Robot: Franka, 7 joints.
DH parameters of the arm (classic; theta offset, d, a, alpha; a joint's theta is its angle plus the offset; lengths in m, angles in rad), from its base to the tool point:
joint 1: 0 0.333 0 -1.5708
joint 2: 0 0 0 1.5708
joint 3: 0 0.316 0.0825 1.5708
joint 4: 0 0 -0.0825 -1.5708
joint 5: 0 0.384 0 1.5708
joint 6: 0 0 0.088 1.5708
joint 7: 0 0.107 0 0
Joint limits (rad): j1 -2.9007..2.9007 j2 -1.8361..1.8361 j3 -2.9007..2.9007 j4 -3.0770..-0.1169 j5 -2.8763..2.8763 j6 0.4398..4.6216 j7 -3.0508..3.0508
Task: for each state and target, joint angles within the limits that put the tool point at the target. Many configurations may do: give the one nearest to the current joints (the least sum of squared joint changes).
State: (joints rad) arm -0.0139 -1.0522 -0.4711 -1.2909 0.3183 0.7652 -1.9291
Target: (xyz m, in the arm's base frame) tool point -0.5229 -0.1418 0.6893
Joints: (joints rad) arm -0.1178 -1.5837 -0.6100 -0.9371 0.3088 0.8121 -1.9291
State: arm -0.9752 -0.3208 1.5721 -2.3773 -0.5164 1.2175 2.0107
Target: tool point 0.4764 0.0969 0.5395
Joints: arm -1.1173 -0.3263 1.3534 -1.9005 -0.6544 1.3419 2.0107
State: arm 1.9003 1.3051 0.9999 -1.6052 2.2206 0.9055 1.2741
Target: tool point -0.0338 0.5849 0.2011
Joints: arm 1.0548 1.1404 0.5379 -1.7979 2.1699 0.5077 1.2741
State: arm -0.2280 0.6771 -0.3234 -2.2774 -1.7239 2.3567 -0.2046
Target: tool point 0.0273 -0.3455 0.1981
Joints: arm -0.5494 0.0684 -0.7158 -2.7662 -1.5841 1.9053 -0.2046
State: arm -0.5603 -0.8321 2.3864 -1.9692 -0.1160 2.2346 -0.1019
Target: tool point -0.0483 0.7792 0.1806
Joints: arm -0.9939 -1.2151 2.3474 -1.2172 -0.1123 2.5279 -0.1019
